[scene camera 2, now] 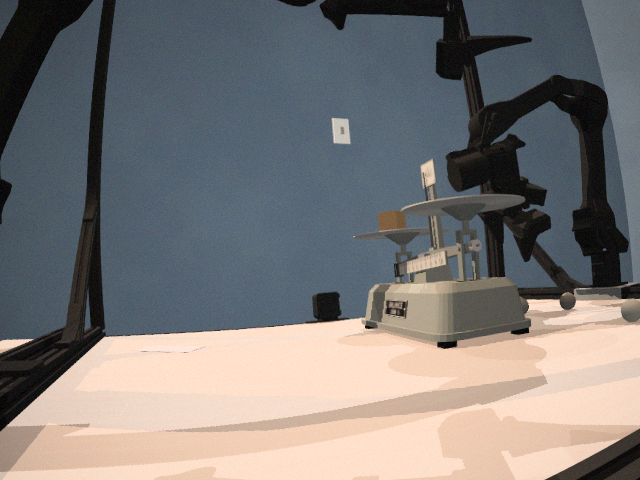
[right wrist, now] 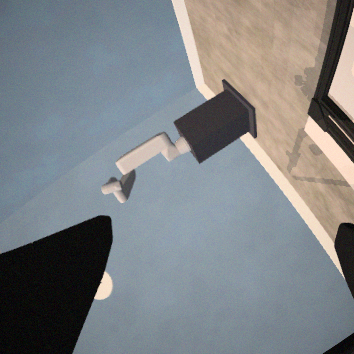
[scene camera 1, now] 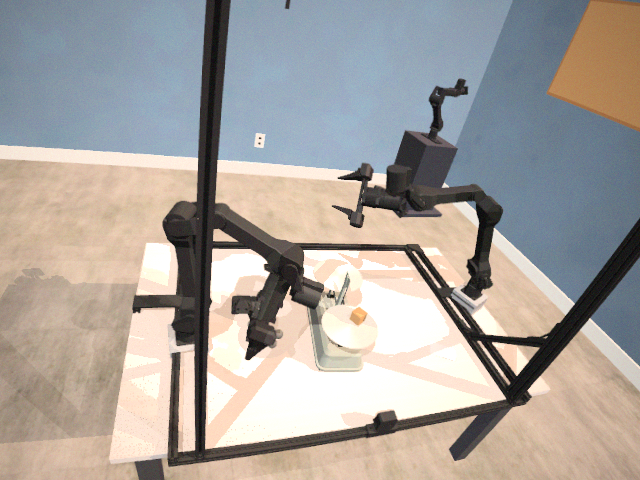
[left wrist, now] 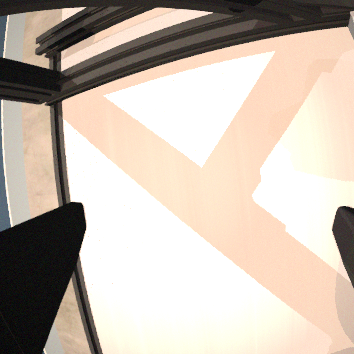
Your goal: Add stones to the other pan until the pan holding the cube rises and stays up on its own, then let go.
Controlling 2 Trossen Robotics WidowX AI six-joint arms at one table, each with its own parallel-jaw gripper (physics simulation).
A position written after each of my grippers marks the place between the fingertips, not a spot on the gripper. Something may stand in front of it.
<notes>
My left gripper (scene camera 2: 513,252) is open, holding nothing. Also in view: a balance scale (scene camera 2: 435,307). My right gripper (scene camera 1: 334,192) is open, holding nothing.
The balance scale also shows in scene camera 1 (scene camera 1: 337,342). My left gripper is seen too in scene camera 1 (scene camera 1: 247,350) and in the left wrist view (left wrist: 215,218). My right gripper shows as well in the right wrist view (right wrist: 230,233). The right wrist view does not show the balance scale: it is out of frame. The left wrist view does not show the balance scale: it is out of frame.
</notes>
